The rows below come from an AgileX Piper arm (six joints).
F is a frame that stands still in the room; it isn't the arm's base.
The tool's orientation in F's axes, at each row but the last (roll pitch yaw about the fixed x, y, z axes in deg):
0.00 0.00 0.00
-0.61 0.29 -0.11
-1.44 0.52 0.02
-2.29 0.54 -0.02
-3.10 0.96 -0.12
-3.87 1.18 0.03
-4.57 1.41 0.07
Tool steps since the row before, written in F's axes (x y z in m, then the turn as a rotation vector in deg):
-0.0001 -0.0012 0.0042 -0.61 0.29 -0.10
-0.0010 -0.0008 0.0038 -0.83 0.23 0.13
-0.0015 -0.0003 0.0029 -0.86 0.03 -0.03
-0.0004 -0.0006 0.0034 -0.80 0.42 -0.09
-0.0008 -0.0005 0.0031 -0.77 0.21 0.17
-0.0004 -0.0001 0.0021 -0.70 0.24 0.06
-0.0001 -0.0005 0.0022 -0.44 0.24 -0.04
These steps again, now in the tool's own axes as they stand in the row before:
-0.0001 -0.0012 0.0042 -0.61 0.29 -0.10
-0.0010 -0.0008 0.0038 -0.83 0.23 0.13
-0.0015 -0.0004 0.0029 -0.86 0.03 -0.04
-0.0004 -0.0007 0.0034 -0.80 0.42 -0.08
-0.0009 -0.0007 0.0031 -0.77 0.20 0.17
-0.0004 -0.0002 0.0021 -0.70 0.24 0.06
-0.0002 -0.0007 0.0022 -0.44 0.24 -0.03

